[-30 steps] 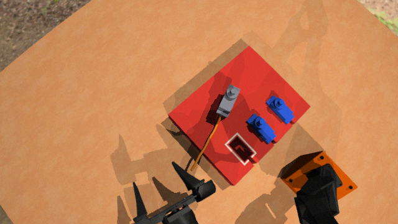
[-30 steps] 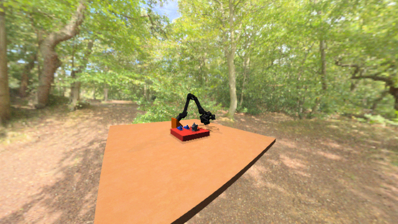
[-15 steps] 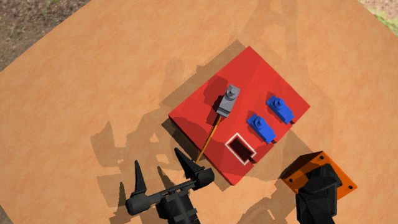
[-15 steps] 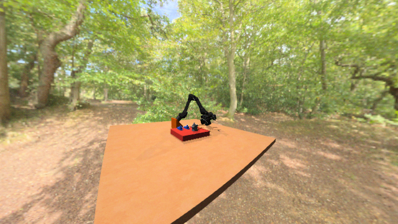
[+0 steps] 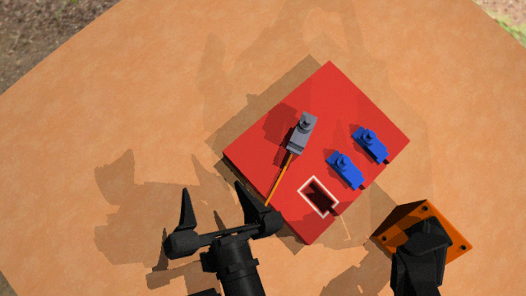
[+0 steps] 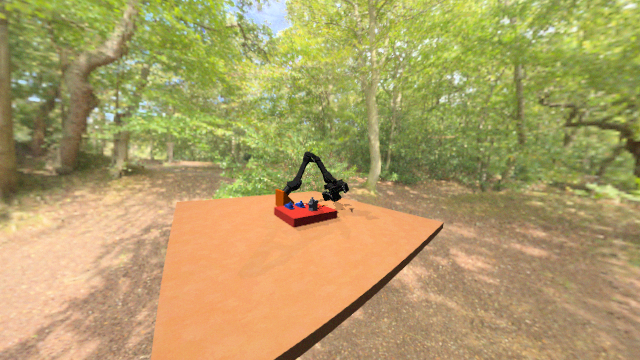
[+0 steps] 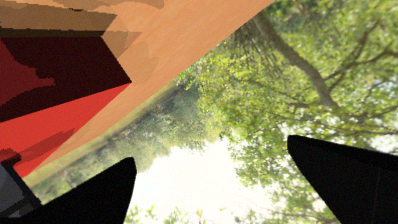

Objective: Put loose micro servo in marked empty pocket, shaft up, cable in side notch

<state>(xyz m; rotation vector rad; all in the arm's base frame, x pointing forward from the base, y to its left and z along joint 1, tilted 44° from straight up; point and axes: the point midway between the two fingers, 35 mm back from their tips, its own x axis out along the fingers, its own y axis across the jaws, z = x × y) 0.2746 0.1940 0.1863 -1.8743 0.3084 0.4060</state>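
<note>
Right now the red deck is 1 cm behind my gripper tip, 21 cm to the right of it and 10 cm below it.
</note>
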